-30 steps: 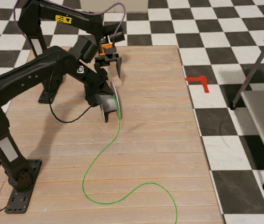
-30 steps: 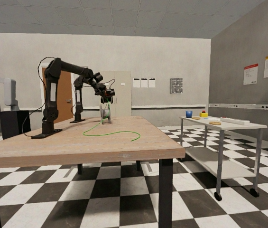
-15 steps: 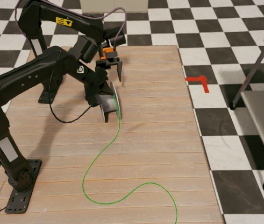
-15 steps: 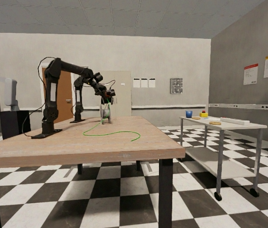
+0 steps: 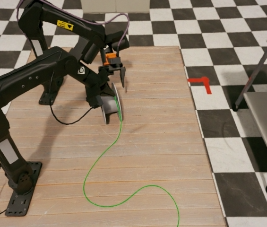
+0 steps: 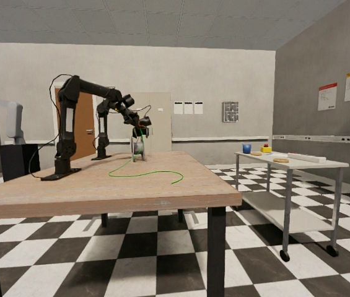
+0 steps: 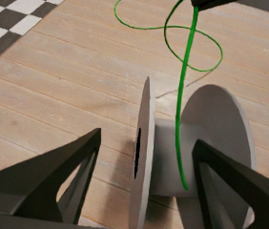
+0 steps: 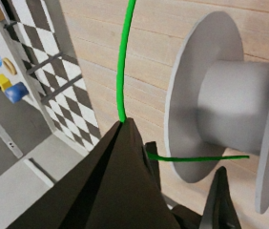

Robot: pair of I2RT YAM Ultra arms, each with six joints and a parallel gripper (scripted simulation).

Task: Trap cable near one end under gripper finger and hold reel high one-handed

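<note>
The grey reel lies 8 cm below my left hand, 3 cm behind it and 2 cm to the right of it.
</note>
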